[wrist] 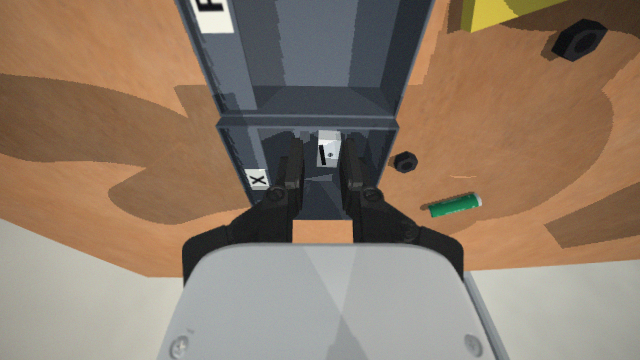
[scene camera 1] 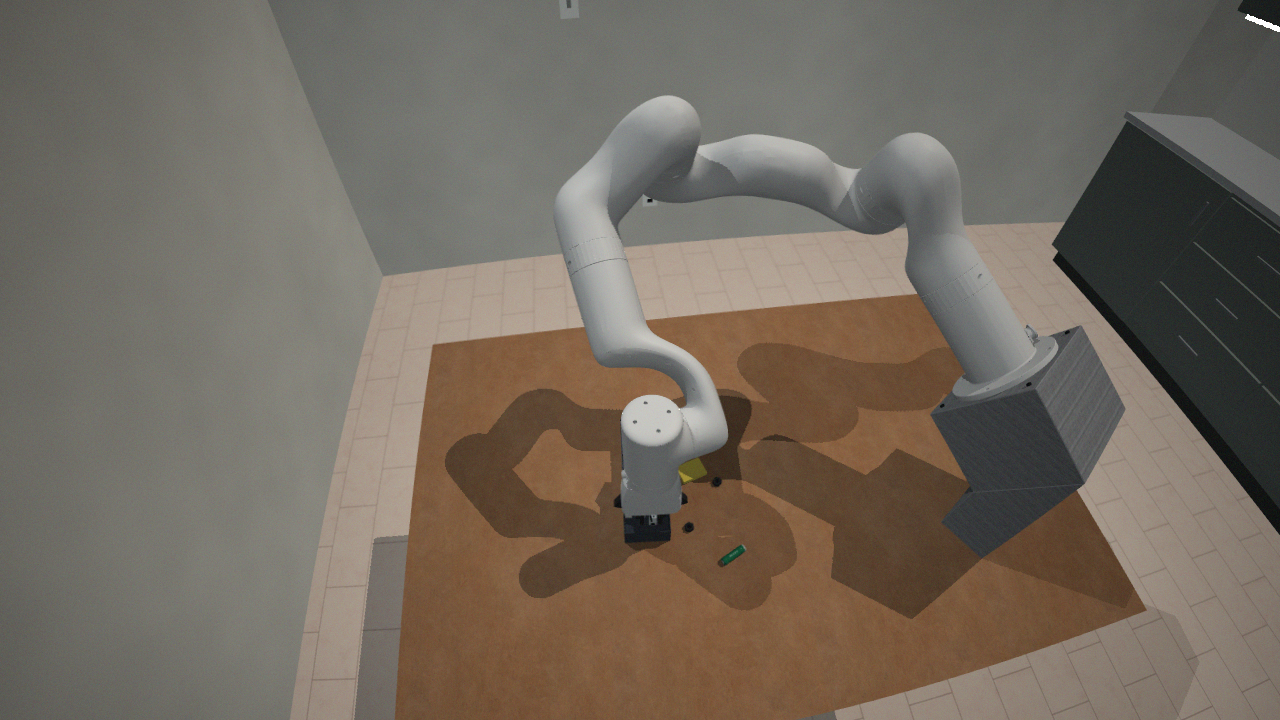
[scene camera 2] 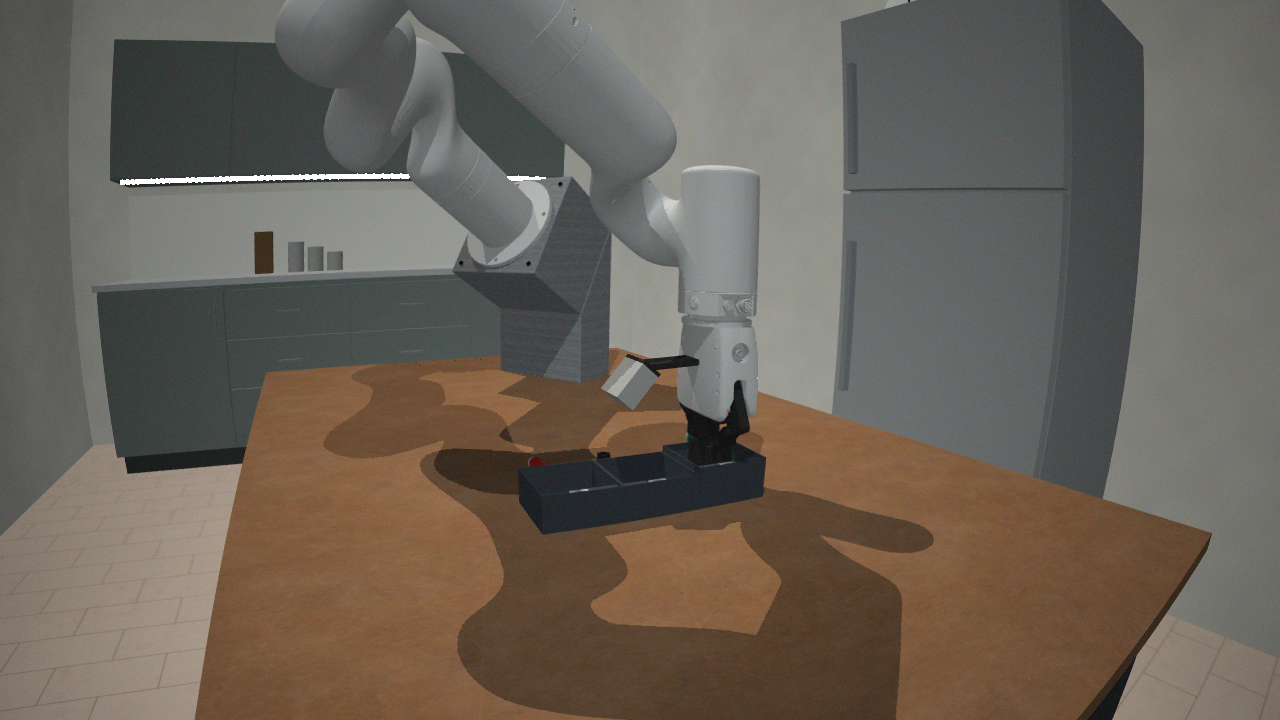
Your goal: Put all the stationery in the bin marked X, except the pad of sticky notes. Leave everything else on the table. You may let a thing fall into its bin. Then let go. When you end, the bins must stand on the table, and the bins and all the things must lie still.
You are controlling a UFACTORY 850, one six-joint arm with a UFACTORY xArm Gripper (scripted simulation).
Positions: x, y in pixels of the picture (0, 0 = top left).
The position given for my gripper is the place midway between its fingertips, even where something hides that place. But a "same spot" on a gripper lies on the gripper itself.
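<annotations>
A dark bin row is there for me in scene camera 1, in scene camera 2 and in the wrist view point(349, 73). On the dark bin row, point(scene camera 1: 622, 467) and point(scene camera 2: 650, 485) are the same spot. My gripper shows in scene camera 2, in the wrist view and in scene camera 1 point(650, 517). On my gripper, point(wrist: 294, 186) and point(scene camera 2: 708, 445) are the same spot, too.
</annotations>
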